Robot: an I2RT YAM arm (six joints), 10 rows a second.
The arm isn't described. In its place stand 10 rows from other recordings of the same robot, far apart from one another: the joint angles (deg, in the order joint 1, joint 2, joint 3, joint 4, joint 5, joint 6), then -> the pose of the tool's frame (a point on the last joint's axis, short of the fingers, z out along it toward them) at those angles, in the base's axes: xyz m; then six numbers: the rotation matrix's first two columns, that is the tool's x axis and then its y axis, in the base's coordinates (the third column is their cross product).
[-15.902, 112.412, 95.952, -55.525, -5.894, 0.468] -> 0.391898 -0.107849 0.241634 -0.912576 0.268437 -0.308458 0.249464 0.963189 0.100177
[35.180, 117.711, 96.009, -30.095, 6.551, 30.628] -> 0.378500 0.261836 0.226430 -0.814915 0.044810 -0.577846 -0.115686 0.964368 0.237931
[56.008, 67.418, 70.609, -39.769, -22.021, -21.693] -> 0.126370 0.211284 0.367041 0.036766 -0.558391 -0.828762 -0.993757 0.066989 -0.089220
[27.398, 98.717, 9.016, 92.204, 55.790, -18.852] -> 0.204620 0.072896 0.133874 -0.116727 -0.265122 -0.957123 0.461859 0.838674 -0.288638
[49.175, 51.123, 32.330, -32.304, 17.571, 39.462] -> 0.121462 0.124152 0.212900 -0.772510 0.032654 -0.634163 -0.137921 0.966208 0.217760
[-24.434, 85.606, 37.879, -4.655, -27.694, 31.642] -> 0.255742 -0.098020 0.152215 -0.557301 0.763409 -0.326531 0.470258 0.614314 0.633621
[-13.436, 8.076, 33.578, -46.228, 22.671, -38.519] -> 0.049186 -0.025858 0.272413 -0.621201 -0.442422 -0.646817 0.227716 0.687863 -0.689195
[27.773, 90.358, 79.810, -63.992, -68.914, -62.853] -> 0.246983 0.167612 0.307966 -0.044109 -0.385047 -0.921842 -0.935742 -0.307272 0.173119
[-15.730, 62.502, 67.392, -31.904, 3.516, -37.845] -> 0.225300 -0.065724 0.378592 -0.543526 -0.483113 -0.686427 -0.013023 0.822521 -0.568586
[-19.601, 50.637, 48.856, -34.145, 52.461, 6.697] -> 0.157081 -0.085902 0.313823 -0.454589 0.237308 -0.858507 0.868232 0.333187 -0.367639
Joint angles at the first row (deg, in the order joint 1, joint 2, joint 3, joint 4, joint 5, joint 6):
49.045 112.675 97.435 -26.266 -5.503 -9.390
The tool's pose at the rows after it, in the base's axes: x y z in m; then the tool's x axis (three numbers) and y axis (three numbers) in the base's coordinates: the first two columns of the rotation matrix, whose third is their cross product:
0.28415 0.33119 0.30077 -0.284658 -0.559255 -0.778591 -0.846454 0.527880 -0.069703
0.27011 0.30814 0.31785 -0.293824 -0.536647 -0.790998 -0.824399 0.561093 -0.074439
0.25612 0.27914 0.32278 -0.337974 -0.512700 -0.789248 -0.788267 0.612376 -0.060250
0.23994 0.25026 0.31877 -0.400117 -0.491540 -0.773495 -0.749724 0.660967 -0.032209
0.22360 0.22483 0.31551 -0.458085 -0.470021 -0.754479 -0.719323 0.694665 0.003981
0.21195 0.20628 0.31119 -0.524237 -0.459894 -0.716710 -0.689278 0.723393 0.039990
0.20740 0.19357 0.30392 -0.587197 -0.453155 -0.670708 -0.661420 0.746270 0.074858
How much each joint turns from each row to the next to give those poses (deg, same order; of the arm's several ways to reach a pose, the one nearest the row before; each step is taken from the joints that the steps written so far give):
-0.046 -5.320 -2.981 0.437 0.928 0.614
-0.512 -6.249 -4.401 -0.579 1.396 0.966
-1.187 -6.714 -6.456 -0.487 1.448 2.108
-1.170 -6.595 -7.097 -1.082 0.987 2.709
-1.069 -5.967 -5.562 -2.156 -0.114 2.549
-0.991 -3.774 -3.069 -3.818 -0.413 2.404
-1.345 -1.635 -1.863 -3.244 -1.113 1.799

